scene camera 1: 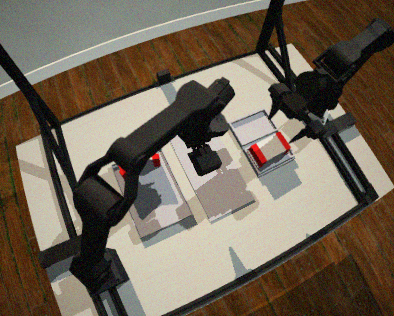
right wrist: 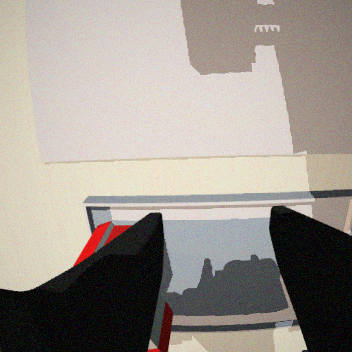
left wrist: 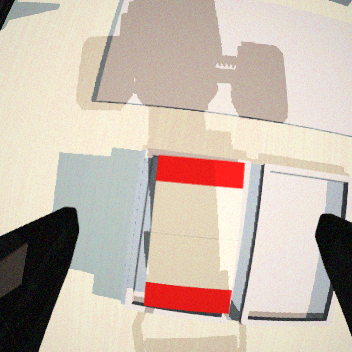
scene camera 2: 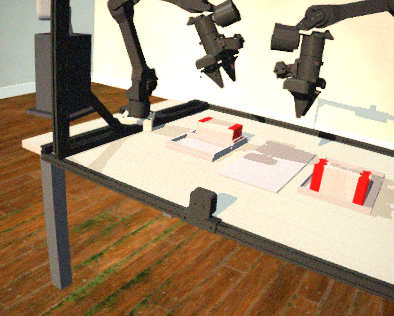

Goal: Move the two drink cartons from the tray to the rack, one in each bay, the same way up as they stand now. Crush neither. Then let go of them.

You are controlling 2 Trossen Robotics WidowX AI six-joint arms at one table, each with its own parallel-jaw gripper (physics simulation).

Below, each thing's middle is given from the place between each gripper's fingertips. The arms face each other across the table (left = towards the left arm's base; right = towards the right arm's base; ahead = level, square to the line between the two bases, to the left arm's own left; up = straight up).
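The pale mat (scene camera 1: pixel 223 190) is 18 cm below my left hand, and it sits 9 cm behind that hand and 17 cm to the right of it. With the tray (scene camera 1: pixel 160 202) it is 17 cm below my left hand, 13 cm behind it and 37 cm to the right of it.
Counting from my right hand instead, I find the tray 140 mm below, 150 mm to the right and 20 mm behind. The mat is 150 mm below my right hand, 60 mm to the left of it and 20 mm ahead of it. Going by their middles, of the things named here the mat is the nearest to my right hand. By its middle, the mat is also nearer to my right hand than to my left hand.
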